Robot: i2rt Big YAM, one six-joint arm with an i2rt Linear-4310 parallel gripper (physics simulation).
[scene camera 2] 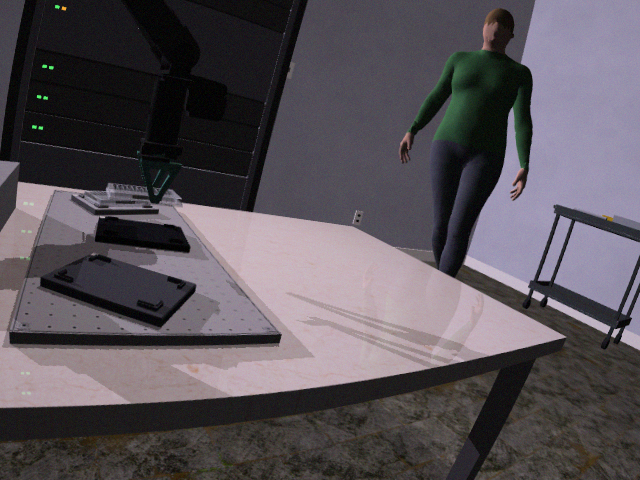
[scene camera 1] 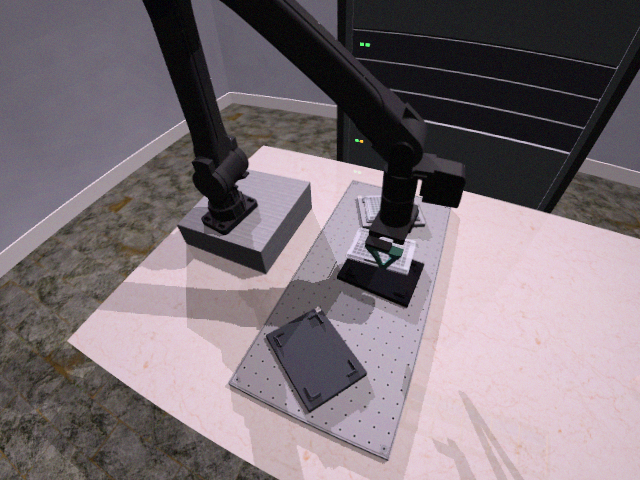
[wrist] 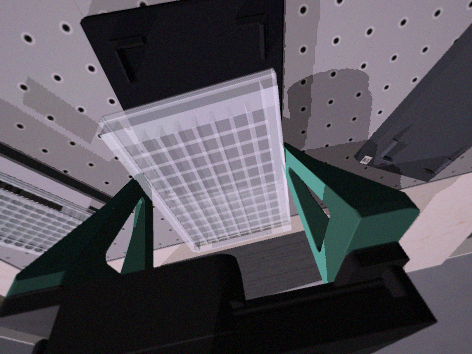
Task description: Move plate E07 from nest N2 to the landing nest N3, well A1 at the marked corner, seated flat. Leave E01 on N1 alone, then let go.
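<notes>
My gripper [scene camera 1: 382,253] [scene camera 2: 149,193] [wrist: 213,165] is shut on clear plate E07 [scene camera 1: 361,248] [scene camera 2: 122,192] [wrist: 230,200], green fingers on its two long sides. The plate is held in the air, partly beyond the black middle nest [scene camera 1: 379,283] [scene camera 2: 142,235] [wrist: 190,55] on the side toward E01. The dark grey nest [scene camera 1: 315,356] [scene camera 2: 118,289] [wrist: 425,115] nearest scene camera 1 is turned at an angle and bears no plate. Plate E01 [scene camera 1: 368,207] [wrist: 35,220] sits on the far nest, partly hidden by the gripper. Nest labels and well A1 are unreadable.
The nests stand on a perforated board [scene camera 1: 392,335] [scene camera 2: 232,315]. A grey block [scene camera 1: 284,206] carries the arm's base beside it. A dark rack [scene camera 1: 465,67] stands behind the table. A person in green [scene camera 2: 480,103] and a cart [scene camera 2: 578,304] are beyond the table.
</notes>
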